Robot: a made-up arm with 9 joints.
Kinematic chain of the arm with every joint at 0, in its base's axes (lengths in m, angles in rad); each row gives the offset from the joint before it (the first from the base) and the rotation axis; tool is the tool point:
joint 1: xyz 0 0 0.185 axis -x
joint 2: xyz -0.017 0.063 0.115 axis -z
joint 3: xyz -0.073 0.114 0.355 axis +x
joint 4: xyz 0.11 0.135 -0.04 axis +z
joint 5: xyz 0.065 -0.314 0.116 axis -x
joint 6: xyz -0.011 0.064 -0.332 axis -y
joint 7: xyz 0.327 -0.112 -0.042 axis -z
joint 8: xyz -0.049 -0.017 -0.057 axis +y
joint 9: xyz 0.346 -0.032 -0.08 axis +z
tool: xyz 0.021 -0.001 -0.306
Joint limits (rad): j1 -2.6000..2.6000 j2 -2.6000..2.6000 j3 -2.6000..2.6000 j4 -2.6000..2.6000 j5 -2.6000..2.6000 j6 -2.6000..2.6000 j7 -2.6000..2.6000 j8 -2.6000..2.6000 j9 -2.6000..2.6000
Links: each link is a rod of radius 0.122 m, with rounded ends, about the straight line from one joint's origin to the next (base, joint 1, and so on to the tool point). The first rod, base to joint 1, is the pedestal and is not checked.
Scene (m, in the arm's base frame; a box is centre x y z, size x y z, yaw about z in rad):
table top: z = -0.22
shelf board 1: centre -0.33 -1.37 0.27 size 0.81 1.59 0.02 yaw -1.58
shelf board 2: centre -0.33 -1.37 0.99 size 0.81 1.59 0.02 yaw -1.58
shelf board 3: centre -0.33 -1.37 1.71 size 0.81 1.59 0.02 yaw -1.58
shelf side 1: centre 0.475 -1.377 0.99 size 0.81 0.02 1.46 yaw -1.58
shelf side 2: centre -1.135 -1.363 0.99 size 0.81 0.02 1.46 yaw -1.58
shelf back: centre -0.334 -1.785 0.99 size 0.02 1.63 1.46 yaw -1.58
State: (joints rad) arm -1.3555 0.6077 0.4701 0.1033 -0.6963 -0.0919 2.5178 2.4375 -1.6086
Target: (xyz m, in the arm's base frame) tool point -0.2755 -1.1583 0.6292
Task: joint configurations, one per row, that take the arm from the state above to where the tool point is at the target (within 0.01 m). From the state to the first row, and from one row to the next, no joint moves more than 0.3 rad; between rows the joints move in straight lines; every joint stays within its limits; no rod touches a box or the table.
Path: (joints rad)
1: -1.5281 0.4582 0.4277 0.3130 -0.6310 -0.2486 2.2533 2.3347 -1.6084
2: -1.7007 0.3087 0.3854 0.5228 -0.5656 -0.4053 1.9888 2.2320 -1.6082
3: -1.8734 0.1592 0.3430 0.7325 -0.5003 -0.5620 1.7243 2.1292 -1.6080
4: -2.0460 0.0097 0.3007 0.9423 -0.4350 -0.7188 1.4598 2.0265 -1.6077
5: -1.9771 -0.0790 0.4691 0.8770 -0.6730 -0.6423 1.7377 2.0711 -1.6022
6: -1.9083 -0.1677 0.6376 0.8118 -0.9110 -0.5659 2.0156 2.1158 -1.5967

